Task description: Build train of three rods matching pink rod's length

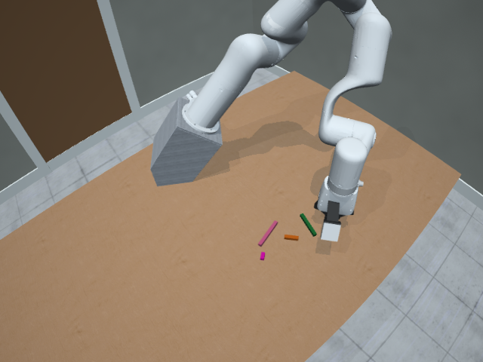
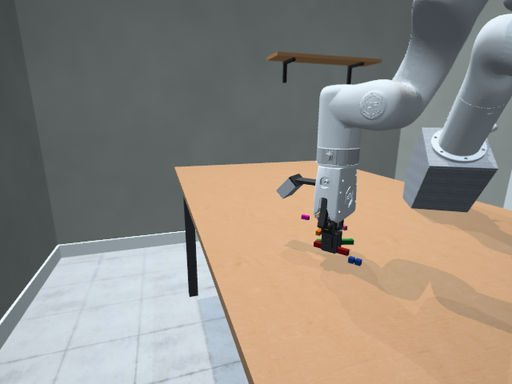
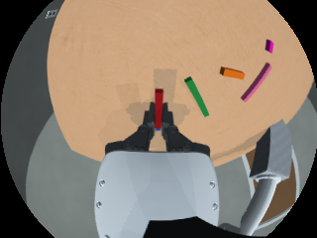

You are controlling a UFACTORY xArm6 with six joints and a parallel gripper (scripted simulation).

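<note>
Now: the green rod 40 mm behind my hand, 50 mm to the right of it and 30 mm below it. Also, from my hand: pink rod (90 mm behind, 160 mm to the right, 30 mm below); red rod (20 mm below); orange rod (40 mm behind, 120 mm to the right, 30 mm below).
</note>
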